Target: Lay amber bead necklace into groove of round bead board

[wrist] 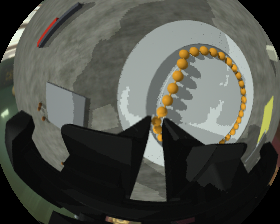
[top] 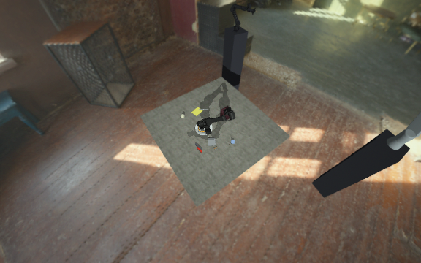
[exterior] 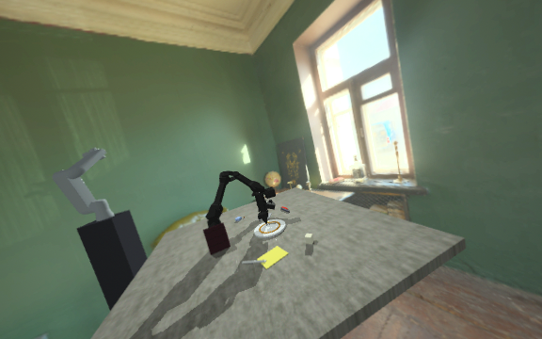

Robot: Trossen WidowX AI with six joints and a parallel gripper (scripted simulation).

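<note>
The board lies 1 cm ahead of my gripper tip, 6 cm to the right of it and 1 cm below it. Round my gripper tip: red tool 18 cm ahead, 15 cm to the left, 1 cm below; then grey square 2 cm ahead, 15 cm to the left, 1 cm below; then small blue piece 18 cm behind, 26 cm to the left, 1 cm below.
</note>
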